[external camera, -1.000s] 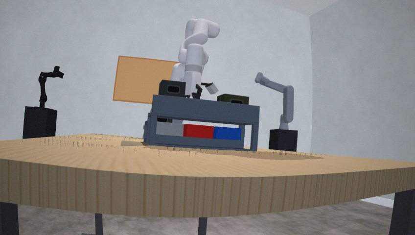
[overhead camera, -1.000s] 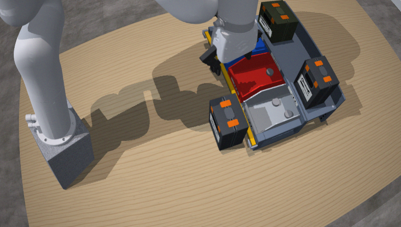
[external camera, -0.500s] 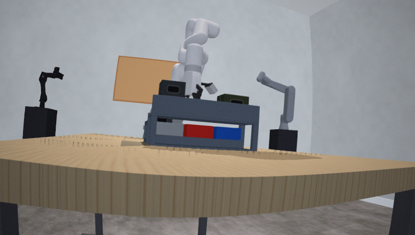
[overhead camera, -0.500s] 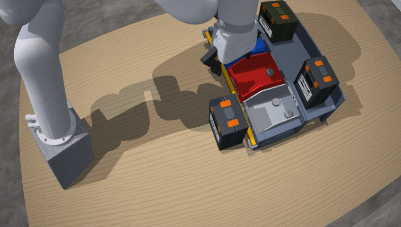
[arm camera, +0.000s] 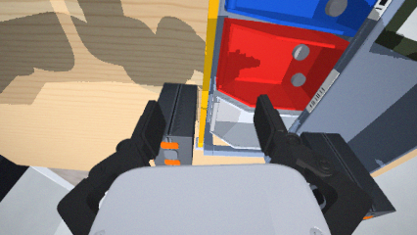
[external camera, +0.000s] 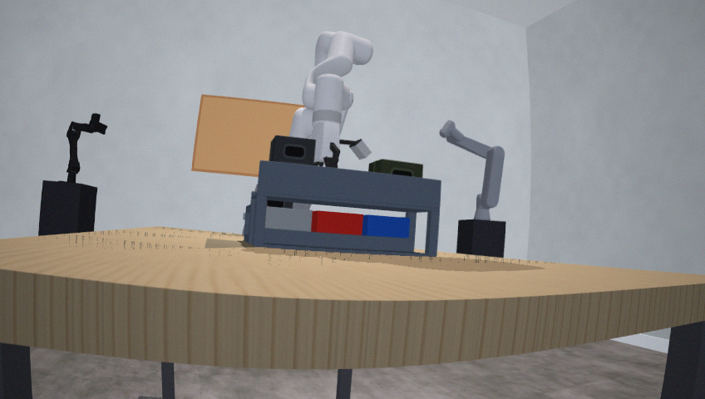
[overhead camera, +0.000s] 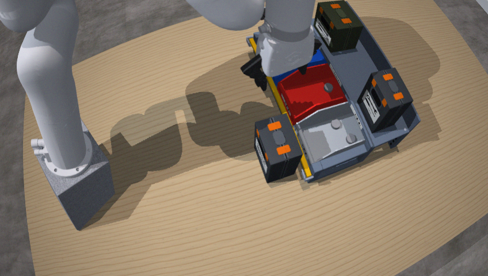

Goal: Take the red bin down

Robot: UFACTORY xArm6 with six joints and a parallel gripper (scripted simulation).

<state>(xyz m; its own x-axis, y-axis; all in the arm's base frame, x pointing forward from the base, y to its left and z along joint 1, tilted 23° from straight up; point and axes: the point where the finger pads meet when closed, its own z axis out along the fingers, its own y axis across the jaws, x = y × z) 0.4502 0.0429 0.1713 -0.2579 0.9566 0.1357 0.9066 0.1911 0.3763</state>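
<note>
My gripper is now 100 mm above the yellow rail. Also, from my hand: grey bin 120 mm below, 120 mm ahead, 100 mm to the right; blue bin 120 mm to the left, 120 mm below, 90 mm ahead; red bin 120 mm below, 100 mm ahead, 10 mm to the left.
</note>
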